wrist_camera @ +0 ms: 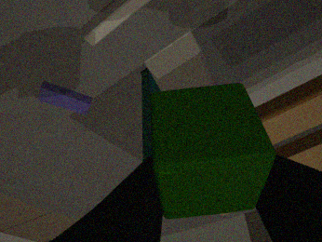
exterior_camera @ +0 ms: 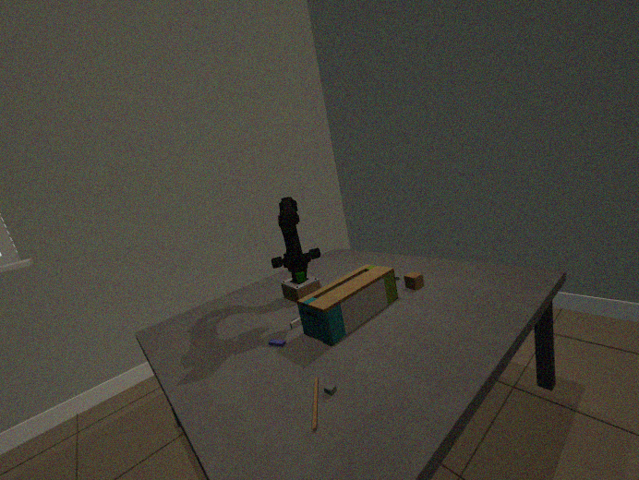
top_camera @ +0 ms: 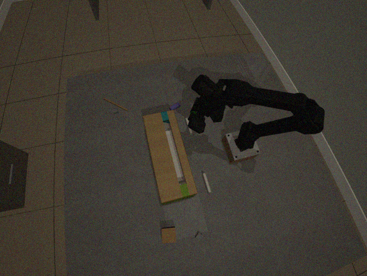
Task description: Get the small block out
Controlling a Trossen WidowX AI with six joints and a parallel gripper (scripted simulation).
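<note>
Now: the green block 10 mm to the left of my gripper tip, 10 mm behind it and 10 mm above it. Also, from my gripper tip: thin wooden stick (310 mm to the right, 290 mm ahead, 170 mm below); then long wooden-topped box (110 mm below, 100 mm to the left, 100 mm ahead); then purple piece (170 mm to the right, 170 mm below, 10 mm behind).
</note>
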